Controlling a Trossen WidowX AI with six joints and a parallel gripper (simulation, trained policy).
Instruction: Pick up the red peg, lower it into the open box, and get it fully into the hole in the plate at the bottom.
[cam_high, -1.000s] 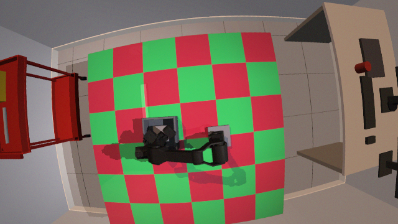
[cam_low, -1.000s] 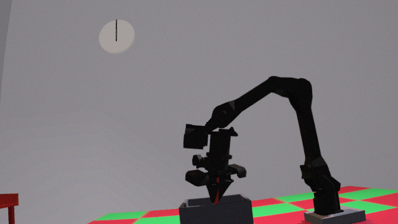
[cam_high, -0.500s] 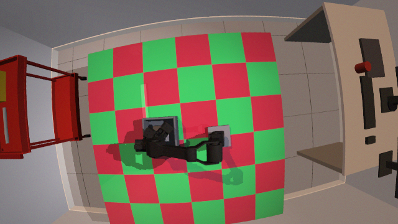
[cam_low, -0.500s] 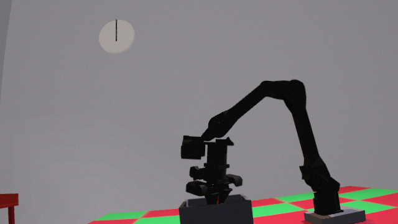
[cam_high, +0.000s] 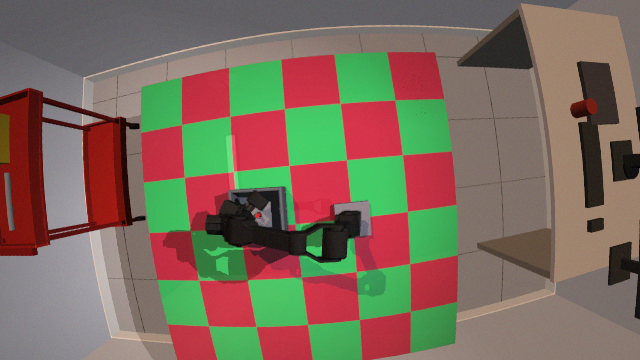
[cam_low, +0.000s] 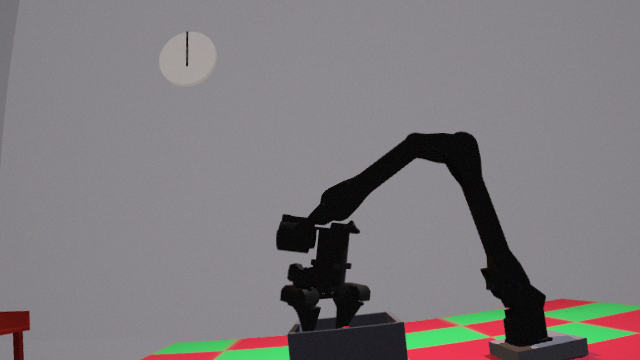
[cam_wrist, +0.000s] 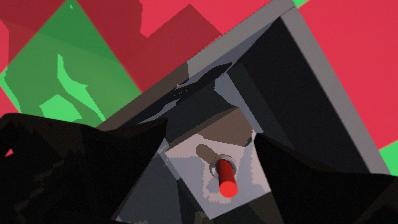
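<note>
My gripper tip is 4 cm past the red peg, 2 cm above it and 1 cm to the right of it. From my gripper tip the other things lie so: plate: 4 cm behind, 2 cm below, 1 cm to the left; grey box: 4 cm below, 4 cm behind, 1 cm to the left.
</note>
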